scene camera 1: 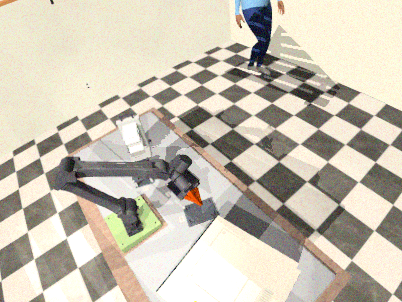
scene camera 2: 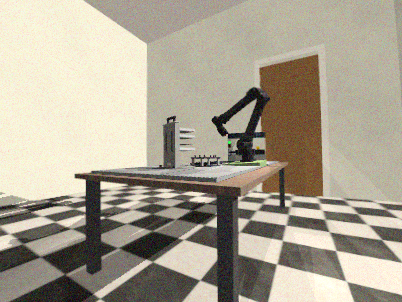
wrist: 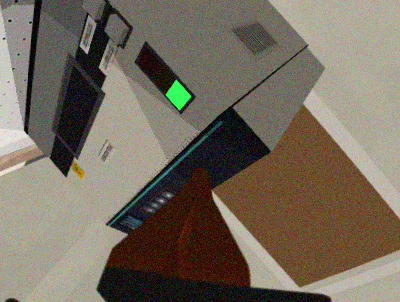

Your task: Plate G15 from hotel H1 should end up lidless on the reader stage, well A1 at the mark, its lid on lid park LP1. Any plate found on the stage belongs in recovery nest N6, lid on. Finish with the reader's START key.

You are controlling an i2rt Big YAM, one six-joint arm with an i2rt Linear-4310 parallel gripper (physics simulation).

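Where they show: gripper, between the fingertips: (scene camera 1: 201,204) (scene camera 2: 225,135) (wrist: 201,175); arm's base, origin of its link: (scene camera 1: 132,225) (scene camera 2: 248,161).
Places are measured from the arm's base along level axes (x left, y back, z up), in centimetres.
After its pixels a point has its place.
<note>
My gripper (scene camera 1: 201,203) @[z 23.6, x -23.2, y -33.0 cm] (scene camera 2: 225,133) @[z 23.6, x -23.2, y -33.0 cm] (wrist: 201,175) @[z 23.6, x -23.2, y -33.0 cm] is shut and empty, its orange fingertips together. It is raised in front of the reader (scene camera 1: 225,250) @[z 27.0, x -46.4, y -30.1 cm] (wrist: 215,55) @[z 16.2, x -36.8, y -37.0 cm], a large pale box. In the wrist view two grey square keys (wrist: 94,7) @[z 6.6, x -30.4, y -32.6 cm] (wrist: 117,29) @[z 9.7, x -30.3, y -32.9 cm] sit at the upper left of the reader's front, beside small labels too blurred to read. A green lamp (wrist: 178,95) @[z 17.6, x -31.0, y -32.8 cm] is lit in the dark display strip. The fingertips appear in front of the reader's dark panel edge. Hotel H1 (scene camera 1: 132,135) (scene camera 2: 171,145) @[z 10.6, x 58.1, y -20.9 cm] stands at the table's far end with pale shelves or plates. Plate G15 cannot be identified.
A dark grey flat square (scene camera 1: 201,213) @[z -1.2, x -13.3, y -34.7 cm] lies beside the reader, below the fingertips in scene camera 1. A low dark rack (scene camera 2: 205,160) @[z 1.7, x 38.3, y -13.3 cm] stands between hotel and arm. The arm's base is on a green plate (scene camera 1: 115,235) @[z 0.6, x -1.1, y 10.4 cm]. A person (scene camera 1: 258,30) stands beyond the table.
</note>
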